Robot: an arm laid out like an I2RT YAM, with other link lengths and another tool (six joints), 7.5 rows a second.
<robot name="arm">
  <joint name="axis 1" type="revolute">
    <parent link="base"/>
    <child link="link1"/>
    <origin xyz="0 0 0.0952" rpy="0 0 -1.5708"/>
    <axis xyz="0 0 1"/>
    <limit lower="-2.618" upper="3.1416"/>
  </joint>
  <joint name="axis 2" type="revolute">
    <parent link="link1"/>
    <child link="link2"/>
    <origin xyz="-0.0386 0.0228 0.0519" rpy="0 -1.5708 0"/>
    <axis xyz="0 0 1"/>
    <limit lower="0" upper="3.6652"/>
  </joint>
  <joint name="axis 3" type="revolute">
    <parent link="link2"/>
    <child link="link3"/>
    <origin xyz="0 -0.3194 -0.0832" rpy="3.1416 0 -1.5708"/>
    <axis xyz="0 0 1"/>
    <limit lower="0" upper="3.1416"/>
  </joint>
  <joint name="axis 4" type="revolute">
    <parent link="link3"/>
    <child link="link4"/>
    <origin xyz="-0.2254 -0.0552 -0.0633" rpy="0 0 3.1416"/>
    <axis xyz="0 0 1"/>
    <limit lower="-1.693" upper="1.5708"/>
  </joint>
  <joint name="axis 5" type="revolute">
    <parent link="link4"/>
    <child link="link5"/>
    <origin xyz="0.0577 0.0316 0.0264" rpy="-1.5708 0 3.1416"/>
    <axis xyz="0 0 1"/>
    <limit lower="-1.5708" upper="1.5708"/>
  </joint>
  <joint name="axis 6" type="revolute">
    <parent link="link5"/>
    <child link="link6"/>
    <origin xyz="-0.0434 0 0.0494" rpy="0 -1.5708 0"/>
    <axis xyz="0 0 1"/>
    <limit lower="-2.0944" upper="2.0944"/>
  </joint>
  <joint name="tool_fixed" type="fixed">
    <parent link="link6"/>
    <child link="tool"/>
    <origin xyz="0.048 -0.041 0.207" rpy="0 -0.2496 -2.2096"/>
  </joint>
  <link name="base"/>
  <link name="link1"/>
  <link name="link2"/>
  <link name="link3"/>
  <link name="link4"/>
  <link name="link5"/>
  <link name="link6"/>
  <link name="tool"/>
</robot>
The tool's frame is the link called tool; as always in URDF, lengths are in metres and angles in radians.
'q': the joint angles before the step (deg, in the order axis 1, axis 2, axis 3, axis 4, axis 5, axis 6). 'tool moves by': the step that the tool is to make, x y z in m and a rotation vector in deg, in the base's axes. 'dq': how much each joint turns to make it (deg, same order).
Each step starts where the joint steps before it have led.
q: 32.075 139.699 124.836 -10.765 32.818 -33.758
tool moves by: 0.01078 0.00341 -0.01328 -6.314 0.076 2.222
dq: -0.065 2.602 0.002 2.929 0.219 -6.885
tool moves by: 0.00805 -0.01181 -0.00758 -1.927 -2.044 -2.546
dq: -0.394 2.360 0.000 4.173 3.082 -1.923
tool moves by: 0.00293 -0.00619 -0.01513 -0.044 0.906 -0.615
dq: -0.591 1.223 -0.045 0.177 -0.154 0.502
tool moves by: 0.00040 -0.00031 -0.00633 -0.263 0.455 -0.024
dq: -0.043 0.525 0.000 -0.001 -0.021 0.000
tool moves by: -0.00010 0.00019 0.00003 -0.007 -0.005 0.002
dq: 0.022 0.000 0.001 0.000 0.022 0.001
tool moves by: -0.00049 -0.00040 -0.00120 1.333 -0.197 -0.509
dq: -0.022 -0.021 0.001 -0.001 0.000 1.420
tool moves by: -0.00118 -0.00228 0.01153 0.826 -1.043 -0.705
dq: 0.022 -0.877 0.104 0.003 0.590 0.568
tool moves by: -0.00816 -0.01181 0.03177 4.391 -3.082 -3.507
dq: -0.001 -2.971 0.003 -0.679 2.381 4.262
